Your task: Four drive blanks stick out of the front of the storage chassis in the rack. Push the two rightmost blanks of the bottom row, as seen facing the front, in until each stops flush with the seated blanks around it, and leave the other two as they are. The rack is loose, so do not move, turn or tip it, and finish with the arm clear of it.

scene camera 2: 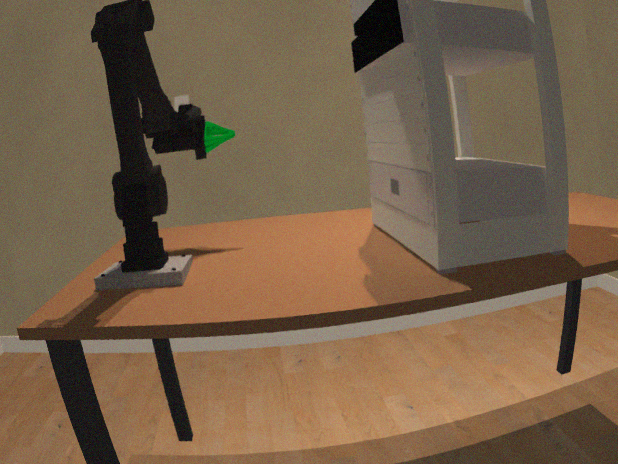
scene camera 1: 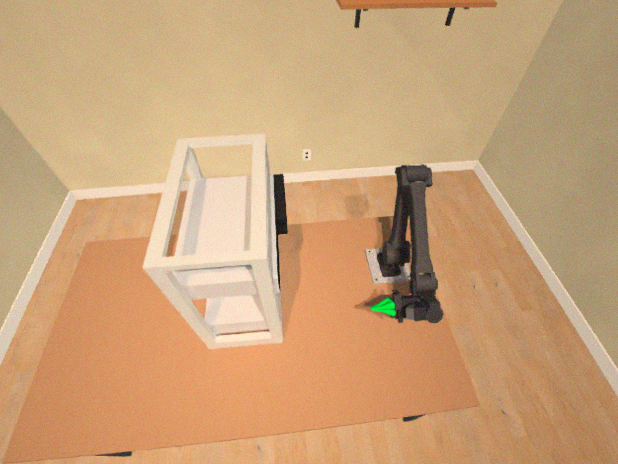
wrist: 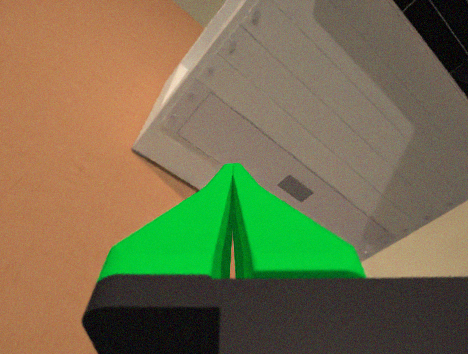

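Pixels of known places: gripper, fingertip midpoint: (scene camera 2: 234, 133) (scene camera 1: 370, 308) (wrist: 232, 176); arm's base, origin of the base link: (scene camera 2: 145, 265) (scene camera 1: 388, 265).
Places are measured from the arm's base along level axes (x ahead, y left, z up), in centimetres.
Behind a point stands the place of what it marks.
Observation:
The white rack (scene camera 1: 259, 200) {z 60.9, x 52.7, y 9.3 cm} (scene camera 2: 445, 200) {z 9.9, x 51.3, y -21.9 cm} stands upright on the table. The black storage chassis (scene camera 1: 281, 205) {z 45.2, x 46.7, y -2.5 cm} (scene camera 2: 382, 37) {z 37.5, x 44.6, y -18.3 cm} (wrist: 452, 50) {z 38.5, x 49.2, y 6.0 cm} sits high in its front. In the scene camera 2 view its left part juts out in dark stepped shapes; single blanks cannot be told apart. In the wrist view a corner of its black front with thin grid lines shows at the upper right, and the rows cannot be made out whole. My gripper (scene camera 1: 372, 308) {z 23.5, x 20.3, y 29.4 cm} (scene camera 2: 233, 134) {z 23.5, x 20.3, y 29.4 cm} (wrist: 232, 176) {z 23.5, x 20.3, y 29.4 cm} is shut and empty, its green fingertips together, well apart from the rack front.
Pale panels (scene camera 2: 385, 115) {z 24.6, x 50.6, y 5.4 cm} (wrist: 310, 105) {z 21.8, x 51.0, y 12.9 cm} fill the rack front below the chassis; the low one has a small grey square (scene camera 2: 394, 186) {z 10.0, x 50.5, y 3.5 cm} (wrist: 295, 188) {z 10.0, x 50.5, y 3.4 cm}. The arm's base plate (scene camera 1: 372, 270) {z -0.1, x 8.0, y 1.8 cm} (scene camera 2: 142, 280) {z -0.6, x 0.8, y -9.7 cm} is on the tabletop (scene camera 1: 350, 370) {z -1.9, x 27.5, y 42.5 cm} (scene camera 2: 280, 270) {z -1.9, x 26.0, y -6.1 cm}. A shelf (scene camera 1: 415, 4) hangs on the back wall.

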